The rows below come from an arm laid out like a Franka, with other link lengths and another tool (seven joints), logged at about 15 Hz.
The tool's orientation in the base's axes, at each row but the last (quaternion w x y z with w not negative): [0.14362 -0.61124 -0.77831 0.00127]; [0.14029 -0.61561 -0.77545 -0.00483]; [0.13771 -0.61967 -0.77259 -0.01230]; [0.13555 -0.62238 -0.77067 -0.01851]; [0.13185 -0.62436 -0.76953 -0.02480]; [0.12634 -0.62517 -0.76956 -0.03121]
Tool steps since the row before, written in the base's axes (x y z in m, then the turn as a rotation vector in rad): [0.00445 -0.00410 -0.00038 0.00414 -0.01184 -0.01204]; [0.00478 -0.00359 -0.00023 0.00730 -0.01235 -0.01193]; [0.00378 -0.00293 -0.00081 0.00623 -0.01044 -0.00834]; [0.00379 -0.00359 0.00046 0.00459 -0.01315 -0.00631]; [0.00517 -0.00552 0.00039 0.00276 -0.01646 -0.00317]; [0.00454 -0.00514 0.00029 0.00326 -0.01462 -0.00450]
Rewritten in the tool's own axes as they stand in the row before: [-0.00493 0.00326 -0.00135 -0.01482 0.00308 0.00856]; [-0.00444 0.00374 -0.00144 -0.01592 0.00596 0.00769]; [-0.00371 0.00308 -0.00052 -0.01307 0.00483 0.00481]; [-0.00403 0.00278 -0.00186 -0.01488 0.00236 0.00263]; [-0.00614 0.00374 -0.00238 -0.01696 -0.00054 -0.00076]; [-0.00568 0.00326 -0.00204 -0.01561 0.00049 0.00083]
